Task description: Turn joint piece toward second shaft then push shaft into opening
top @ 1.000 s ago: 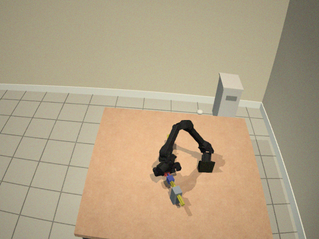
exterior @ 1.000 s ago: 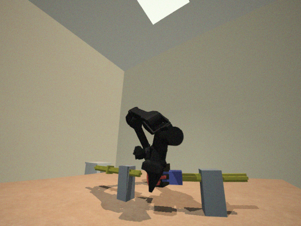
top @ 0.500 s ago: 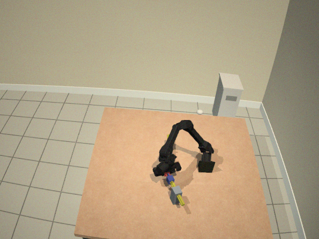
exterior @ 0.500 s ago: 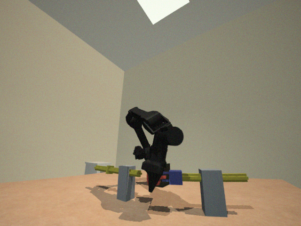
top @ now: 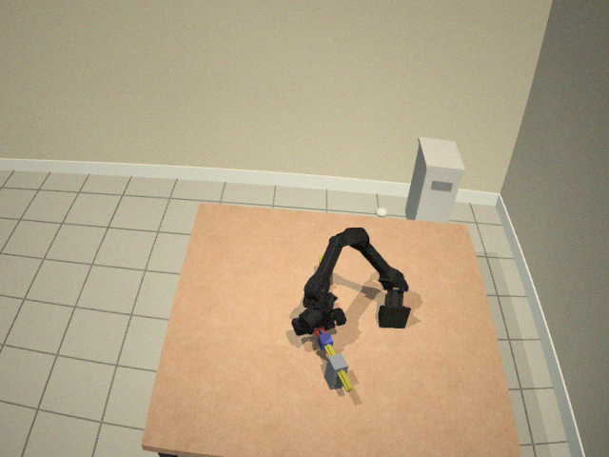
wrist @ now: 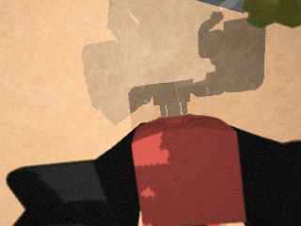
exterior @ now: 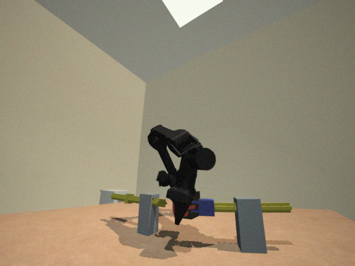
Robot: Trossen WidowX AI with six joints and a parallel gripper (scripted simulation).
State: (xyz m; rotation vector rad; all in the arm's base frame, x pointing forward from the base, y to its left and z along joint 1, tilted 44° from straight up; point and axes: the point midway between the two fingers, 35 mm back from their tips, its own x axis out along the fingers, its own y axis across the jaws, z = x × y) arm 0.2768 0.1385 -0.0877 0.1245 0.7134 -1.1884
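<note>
Right now the red joint piece is 40 mm above my gripper tip, 10 mm to the left of it and 10 mm behind it.
</note>
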